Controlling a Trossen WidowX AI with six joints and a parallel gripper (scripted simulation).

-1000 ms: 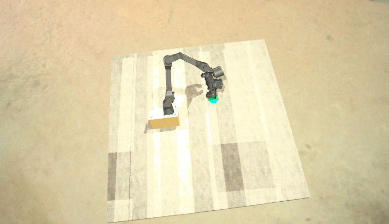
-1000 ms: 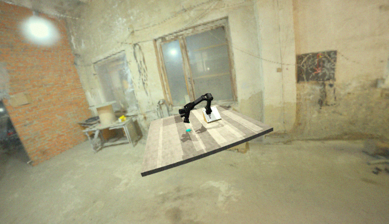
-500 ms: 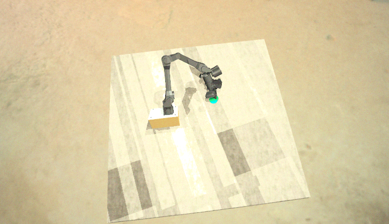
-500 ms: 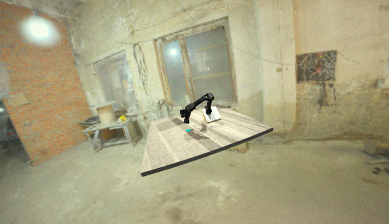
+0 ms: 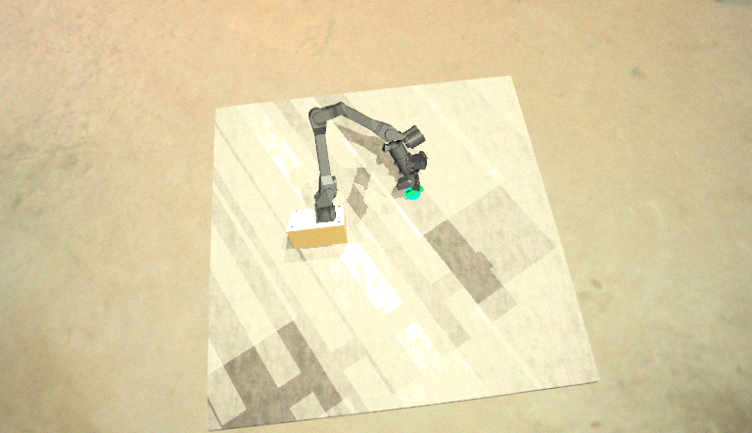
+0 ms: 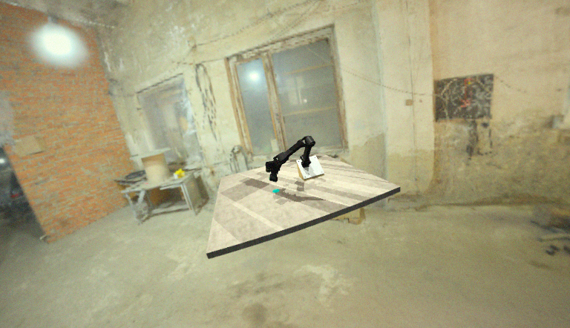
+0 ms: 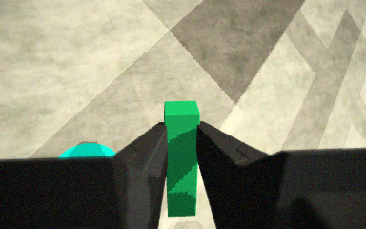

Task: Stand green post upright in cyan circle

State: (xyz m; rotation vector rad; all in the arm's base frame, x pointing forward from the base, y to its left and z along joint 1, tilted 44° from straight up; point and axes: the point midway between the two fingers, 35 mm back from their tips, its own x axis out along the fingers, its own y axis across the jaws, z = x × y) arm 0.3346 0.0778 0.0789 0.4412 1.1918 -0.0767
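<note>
Right now my gripper tip is 20 mm past the cyan circle, 40 mm to the right of it and 100 mm above it. The rest, counted from my gripper tip: green post 20 mm behind, 10 mm below.
</note>
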